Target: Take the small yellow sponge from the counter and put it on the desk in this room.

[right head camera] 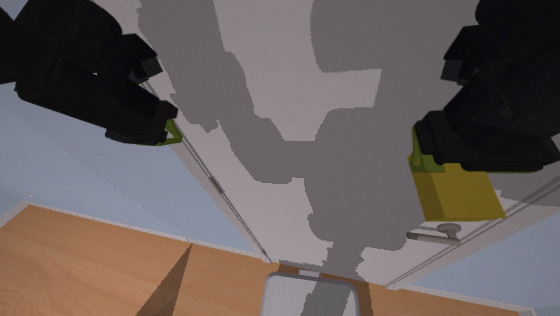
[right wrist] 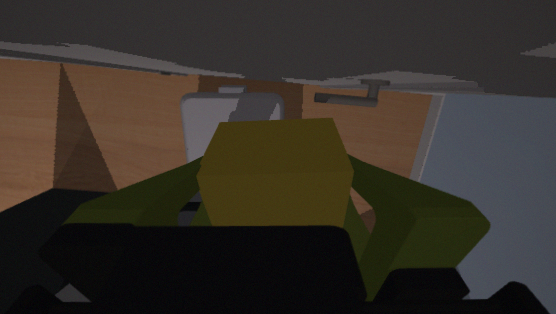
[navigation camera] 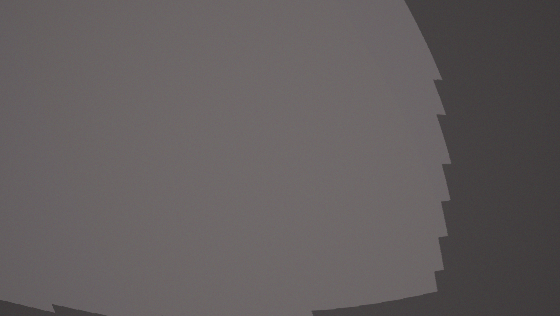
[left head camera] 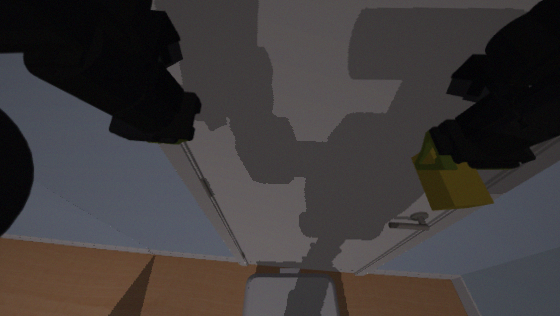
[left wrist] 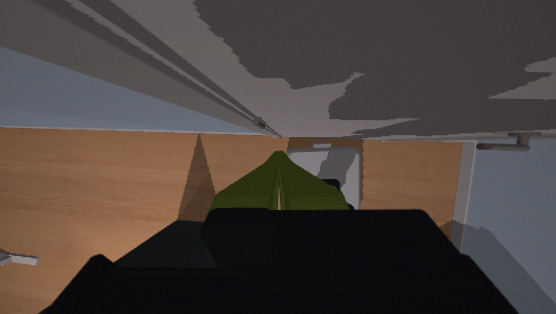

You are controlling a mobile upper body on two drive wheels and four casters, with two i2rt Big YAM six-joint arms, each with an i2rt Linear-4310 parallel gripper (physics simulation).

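Frame: origin at the left arm's base, x right, y up, z back, level; millimetres.
Seen in the pictures: left gripper, fingertip midpoint: [right head camera: 180,139] [left head camera: 188,137] [left wrist: 278,157]; right gripper, fingertip midpoint: [right head camera: 433,168] [right wrist: 276,156] [left head camera: 432,166].
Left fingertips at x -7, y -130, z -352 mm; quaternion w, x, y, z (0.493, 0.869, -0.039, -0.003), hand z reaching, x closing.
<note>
Offsets run from my left fingertips to a thing's middle. "spot": to the spot under its first point.
The small yellow sponge {dx +457, dy -30, dz +69 mm} [left head camera: 455,189] [right head camera: 467,195] [right wrist: 275,147] is held in the air in front of a pale door. My right gripper [left head camera: 436,162] [right head camera: 427,165] [right wrist: 276,156] is shut on it, with a green finger on each side in the right wrist view. My left gripper [left head camera: 182,141] [right head camera: 175,136] [left wrist: 278,157] is shut and empty, its green fingertips together, raised at the left of both head views. The counter and the desk do not show in these views.
The closed pale door {spot: dx +171, dy -428, dz -51 mm} [left head camera: 280,215] [right head camera: 277,215] stands close ahead, under the arms' shadows. Its lever handle {spot: dx +589, dy -348, dz +24 mm} [left head camera: 410,226] [right head camera: 434,239] [left wrist: 502,147] [right wrist: 350,100] is at the right, near the sponge. Blue walls [left head camera: 110,200] flank it. A pale surface fills the navigation view.
</note>
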